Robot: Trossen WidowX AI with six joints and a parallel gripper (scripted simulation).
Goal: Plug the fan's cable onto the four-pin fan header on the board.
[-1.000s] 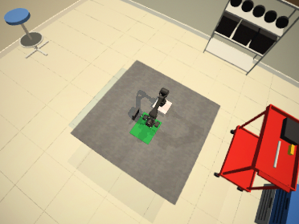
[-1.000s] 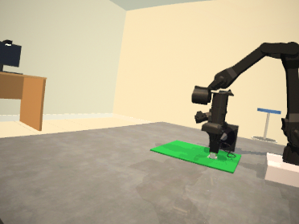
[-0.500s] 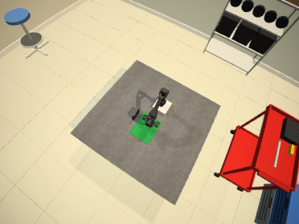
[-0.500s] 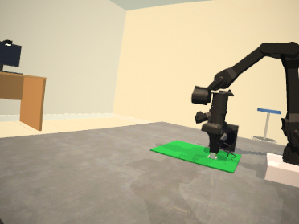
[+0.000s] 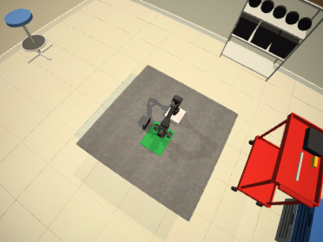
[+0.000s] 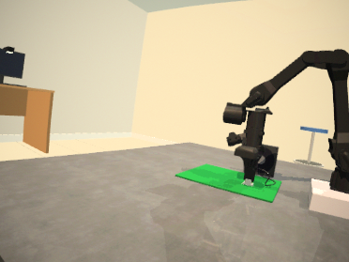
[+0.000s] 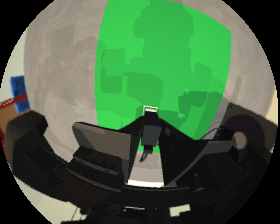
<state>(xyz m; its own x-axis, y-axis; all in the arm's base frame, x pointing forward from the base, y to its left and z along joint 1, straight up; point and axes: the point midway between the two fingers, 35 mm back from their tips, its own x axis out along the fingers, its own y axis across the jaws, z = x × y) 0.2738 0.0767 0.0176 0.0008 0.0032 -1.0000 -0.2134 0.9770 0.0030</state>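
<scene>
Right now the dark fan plug is 1 cm behind my gripper tip and 1 cm above it. From my gripper tip the other things lie so: green board 5 cm ahead, 1 cm to the right, 4 cm below; black fan 3 cm ahead, 19 cm to the right, 3 cm above.
</scene>
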